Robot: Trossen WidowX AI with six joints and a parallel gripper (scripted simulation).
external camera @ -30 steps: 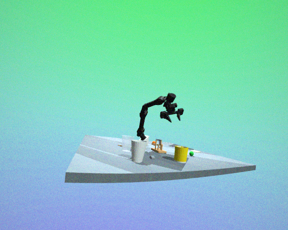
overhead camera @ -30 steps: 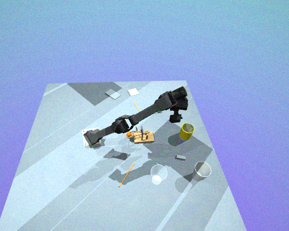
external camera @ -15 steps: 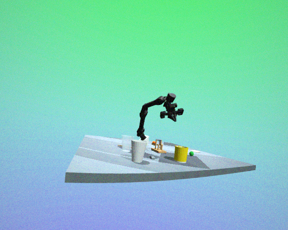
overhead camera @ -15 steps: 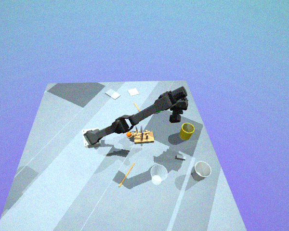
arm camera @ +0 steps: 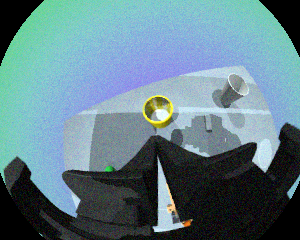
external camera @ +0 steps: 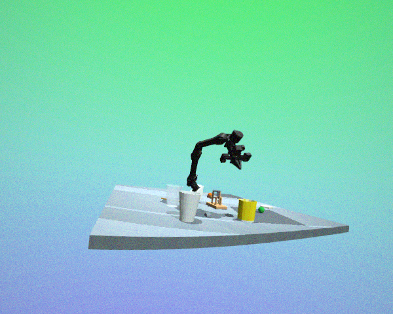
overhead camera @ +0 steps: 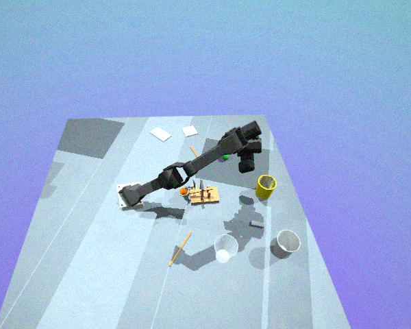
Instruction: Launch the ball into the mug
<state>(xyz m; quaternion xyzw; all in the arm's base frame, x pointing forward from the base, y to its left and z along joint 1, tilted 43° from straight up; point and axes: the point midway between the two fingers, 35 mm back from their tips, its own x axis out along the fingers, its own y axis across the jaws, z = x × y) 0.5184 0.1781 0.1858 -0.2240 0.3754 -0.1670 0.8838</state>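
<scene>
My gripper tip is 310 mm past the orange ball, 200 mm above it and 10 mm to the left of it. From my gripper tip the other things lie so: yellow mug (230 mm below, 100 mm ahead, 10 mm to the right); then small grey block (250 mm below, 190 mm to the right, 30 mm ahead); then wooden catapult (240 mm behind, 200 mm below, 10 mm to the left).
</scene>
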